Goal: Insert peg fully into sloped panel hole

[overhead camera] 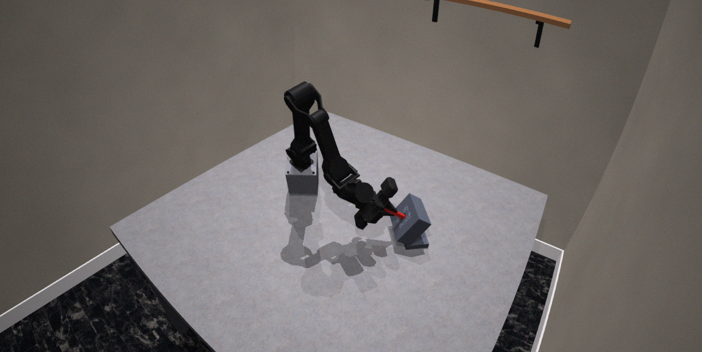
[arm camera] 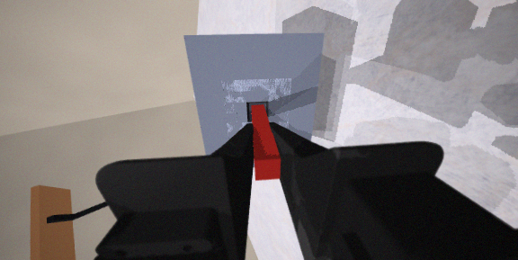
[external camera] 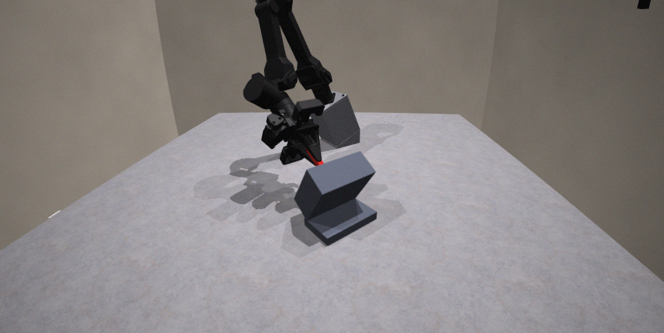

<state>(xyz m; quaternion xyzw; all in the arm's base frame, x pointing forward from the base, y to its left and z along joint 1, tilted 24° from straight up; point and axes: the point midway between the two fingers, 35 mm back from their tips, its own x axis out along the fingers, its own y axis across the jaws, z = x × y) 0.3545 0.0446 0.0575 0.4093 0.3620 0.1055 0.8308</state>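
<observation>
The red square peg is 20 mm ahead of my hand, 20 mm to the left of it and 20 mm below it. Also, from my hand: flat foot plate 70 mm ahead, 70 mm to the left, 120 mm below.
</observation>
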